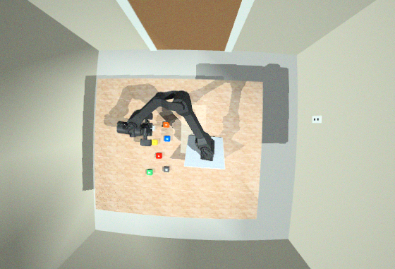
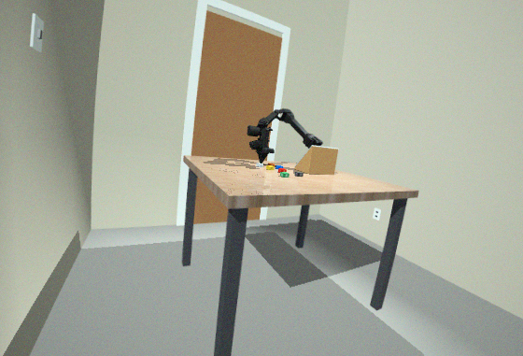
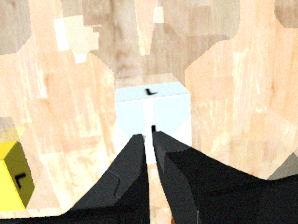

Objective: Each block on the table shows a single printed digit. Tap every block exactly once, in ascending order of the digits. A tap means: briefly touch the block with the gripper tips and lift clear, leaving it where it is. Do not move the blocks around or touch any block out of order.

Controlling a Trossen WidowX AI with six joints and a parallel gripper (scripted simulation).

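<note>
My gripper tip is now 10 mm above the white block. From my gripper tip the other things lie so: blue block (110 mm behind, 50 mm to the left, 10 mm below); then yellow block (30 mm behind, 80 mm to the left, 10 mm below); then orange block (90 mm behind, 40 mm to the right, 10 mm below).
</note>
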